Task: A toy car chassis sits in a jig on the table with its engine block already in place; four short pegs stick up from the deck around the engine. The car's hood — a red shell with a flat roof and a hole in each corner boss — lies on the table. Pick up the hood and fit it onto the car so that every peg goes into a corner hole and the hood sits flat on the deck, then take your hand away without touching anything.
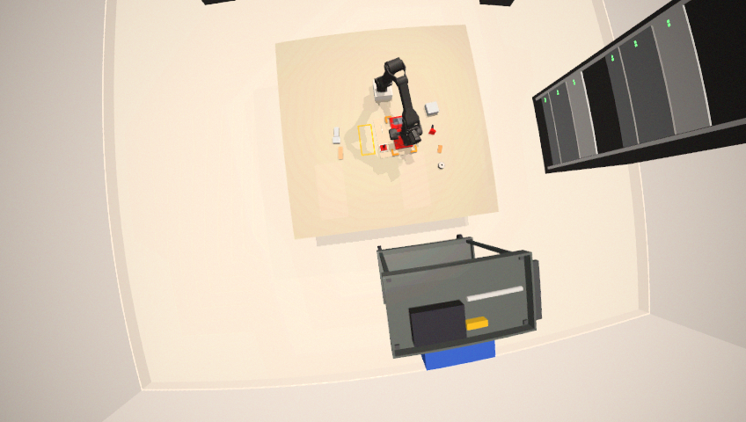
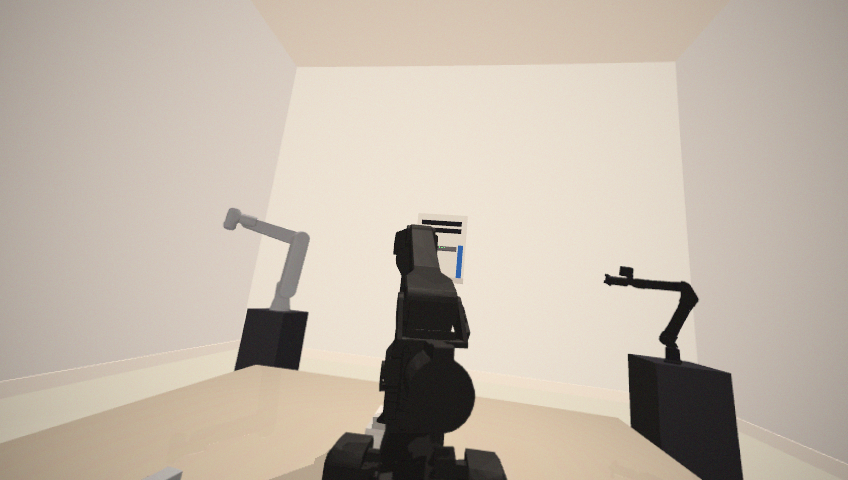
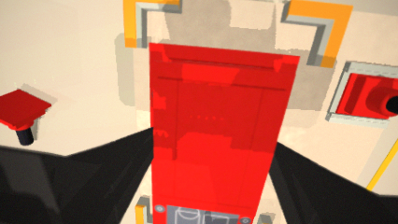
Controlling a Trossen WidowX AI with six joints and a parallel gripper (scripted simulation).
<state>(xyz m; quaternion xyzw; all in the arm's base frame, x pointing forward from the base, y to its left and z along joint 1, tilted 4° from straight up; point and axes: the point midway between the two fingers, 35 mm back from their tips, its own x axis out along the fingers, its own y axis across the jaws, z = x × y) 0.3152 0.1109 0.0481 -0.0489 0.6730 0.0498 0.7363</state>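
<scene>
My gripper tip is now 10 mm below the red hood. Round my gripper tip: jig: 40 mm below, 30 mm to the right, 20 mm behind.
</scene>
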